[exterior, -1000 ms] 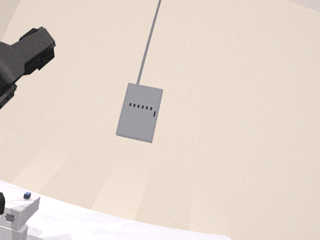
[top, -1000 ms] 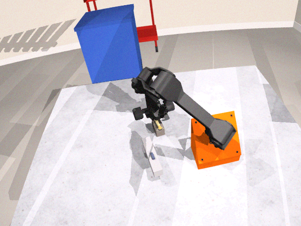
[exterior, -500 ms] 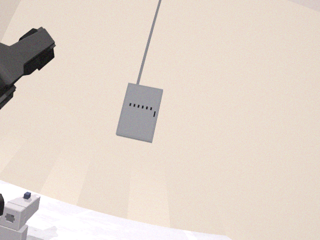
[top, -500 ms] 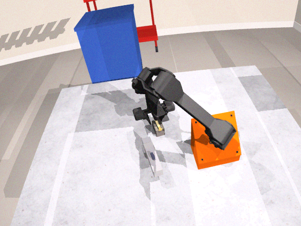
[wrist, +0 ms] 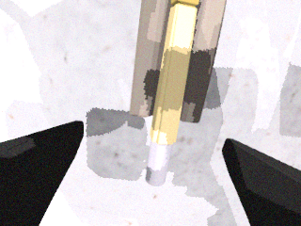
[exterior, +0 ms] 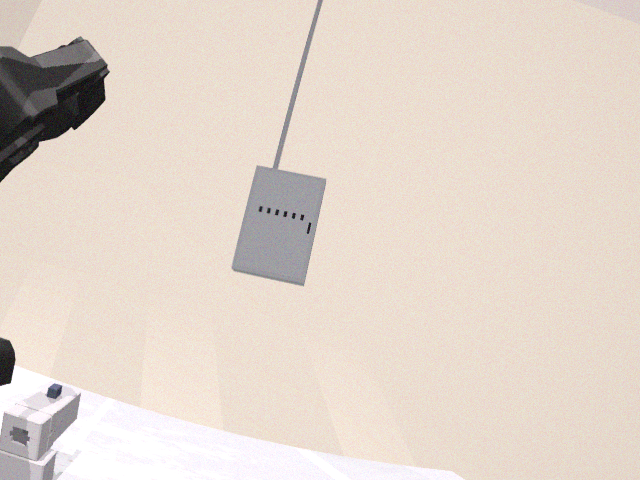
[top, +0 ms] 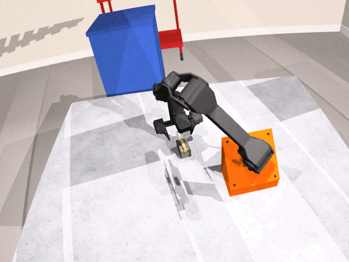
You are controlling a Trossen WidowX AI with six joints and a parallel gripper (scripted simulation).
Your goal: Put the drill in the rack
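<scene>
The yellow drill lies 1 cm behind my gripper tip, 4 cm to the left of it and 1 cm above it. Also, from my gripper tip: small blue key 1 cm ahead, 26 cm to the left, 2 cm above; then housing block 2 cm ahead, 23 cm to the left, 1 cm above.
</scene>
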